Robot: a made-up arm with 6 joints. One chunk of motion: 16 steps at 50 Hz.
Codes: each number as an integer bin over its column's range. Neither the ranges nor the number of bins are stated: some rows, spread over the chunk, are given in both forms.
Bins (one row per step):
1: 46 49 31 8 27 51
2: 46 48 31 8 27 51
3: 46 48 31 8 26 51
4: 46 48 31 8 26 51
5: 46 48 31 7 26 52
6: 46 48 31 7 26 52
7: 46 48 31 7 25 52
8: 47 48 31 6 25 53
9: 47 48 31 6 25 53
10: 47 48 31 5 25 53
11: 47 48 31 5 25 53
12: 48 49 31 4 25 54
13: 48 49 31 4 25 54
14: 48 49 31 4 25 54
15: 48 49 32 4 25 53
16: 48 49 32 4 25 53
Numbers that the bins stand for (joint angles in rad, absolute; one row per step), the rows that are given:
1: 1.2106 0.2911 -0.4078 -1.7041 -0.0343 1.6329
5: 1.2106 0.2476 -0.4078 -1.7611 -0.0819 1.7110
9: 1.2841 0.2476 -0.4078 -1.8181 -0.1295 1.7890
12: 1.3576 0.2911 -0.4078 -1.9321 -0.1295 1.8671
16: 1.3576 0.2911 -0.3422 -1.9321 -0.1295 1.7890
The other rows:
2: 1.2106 0.2476 -0.4078 -1.7041 -0.0343 1.6329
3: 1.2106 0.2476 -0.4078 -1.7041 -0.0819 1.6329
4: 1.2106 0.2476 -0.4078 -1.7041 -0.0819 1.6329
6: 1.2106 0.2476 -0.4078 -1.7611 -0.0819 1.7110
7: 1.2106 0.2476 -0.4078 -1.7611 -0.1295 1.7110
8: 1.2841 0.2476 -0.4078 -1.8181 -0.1295 1.7890
10: 1.2841 0.2476 -0.4078 -1.8751 -0.1295 1.7890
11: 1.2841 0.2476 -0.4078 -1.8751 -0.1295 1.7890
13: 1.3576 0.2911 -0.4078 -1.9321 -0.1295 1.8671
14: 1.3576 0.2911 -0.4078 -1.9321 -0.1295 1.8671
15: 1.3576 0.2911 -0.3422 -1.9321 -0.1295 1.7890

